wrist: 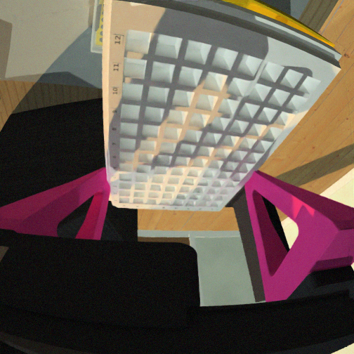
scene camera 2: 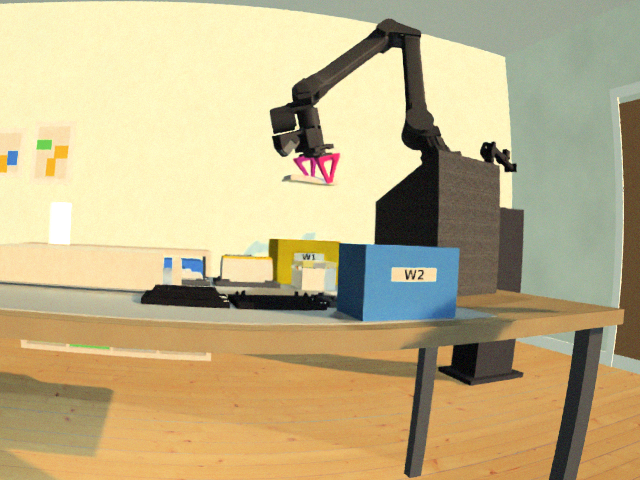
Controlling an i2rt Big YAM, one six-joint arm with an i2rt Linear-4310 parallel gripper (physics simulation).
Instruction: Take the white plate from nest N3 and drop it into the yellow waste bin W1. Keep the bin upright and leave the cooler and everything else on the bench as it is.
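Observation:
The white plate has a grid of square wells and is held high above the bench, slightly tilted. My gripper has pink fingers and is shut on the plate, one finger at each side. The yellow waste bin W1 stands upright on the bench, lower than the plate and roughly under it in the scene view. Part of its front is hidden. In the wrist view a yellow strip shows past the plate's far edge; the plate hides the rest. I cannot tell nest N3 or the cooler for certain.
The blue bin W2 stands at the front right of the bench. A small white box is in front of W1. A white box with a yellow top is to its left. Two black trays lie along the front.

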